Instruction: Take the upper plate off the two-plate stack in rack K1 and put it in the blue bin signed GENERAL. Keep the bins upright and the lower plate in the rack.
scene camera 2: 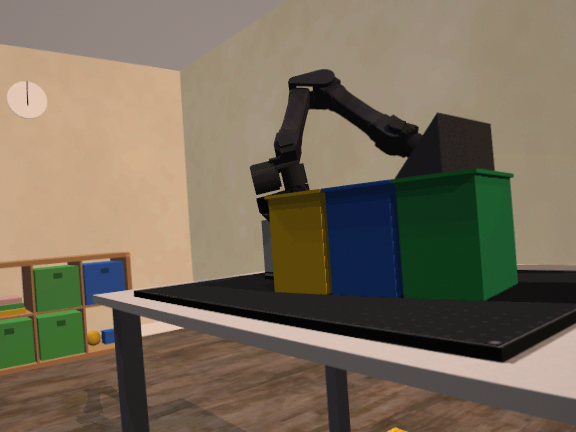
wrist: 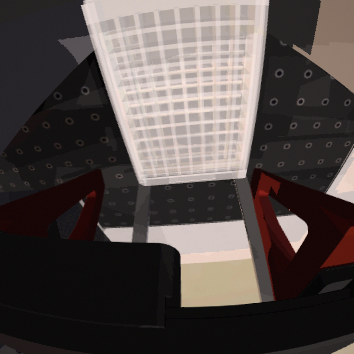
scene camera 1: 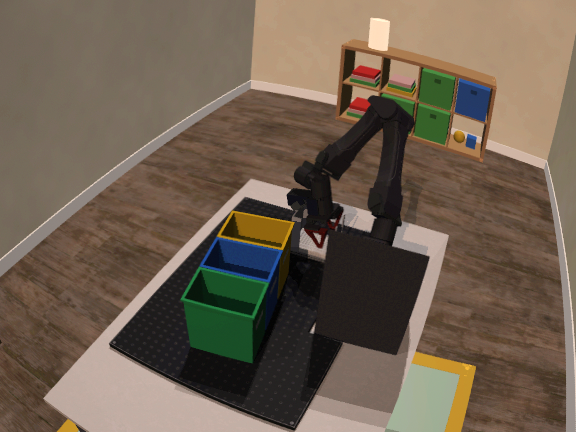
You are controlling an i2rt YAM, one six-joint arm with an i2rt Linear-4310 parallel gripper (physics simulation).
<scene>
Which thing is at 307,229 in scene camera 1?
My gripper.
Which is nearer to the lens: the yellow bin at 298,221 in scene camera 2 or the green bin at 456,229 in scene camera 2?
The green bin.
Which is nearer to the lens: the yellow bin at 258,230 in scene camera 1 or the green bin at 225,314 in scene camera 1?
The green bin.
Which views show the yellow bin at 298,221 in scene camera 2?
Scene camera 2 and scene camera 1 only.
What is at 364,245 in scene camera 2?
A blue bin.
</scene>
